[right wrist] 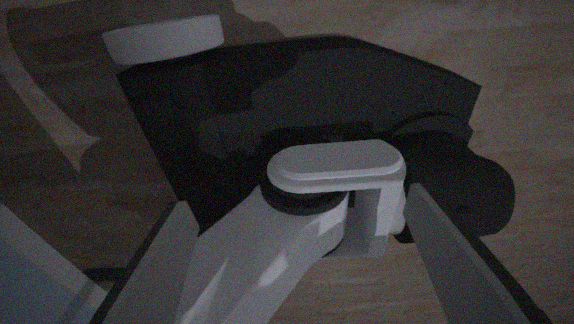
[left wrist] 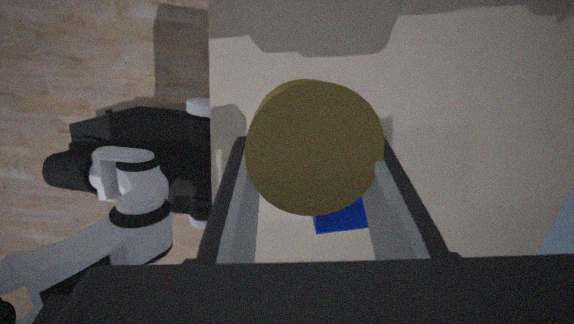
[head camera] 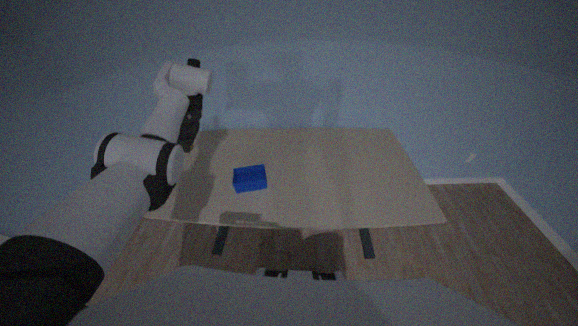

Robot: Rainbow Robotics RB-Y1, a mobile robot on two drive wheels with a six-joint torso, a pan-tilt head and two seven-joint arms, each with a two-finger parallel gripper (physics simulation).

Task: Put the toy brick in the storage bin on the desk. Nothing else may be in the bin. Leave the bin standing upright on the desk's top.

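The blue storage bin stands upright on the desk's top, left of the middle in the head view; no contents can be made out in it. My left gripper is shut on a round, dark-yellow block, which I take as the toy brick. It is held above the desk, left of the bin in the head view. In the left wrist view the brick covers part of the bin, which lies lower down. The brick is hidden in the head view. My right gripper is open and empty, away from the desk.
The desk's front edge crosses the head view, with dark desk feet on the wooden floor below it. A blue wall stands behind the desk. The robot's black base shows beside the grippers in both wrist views.
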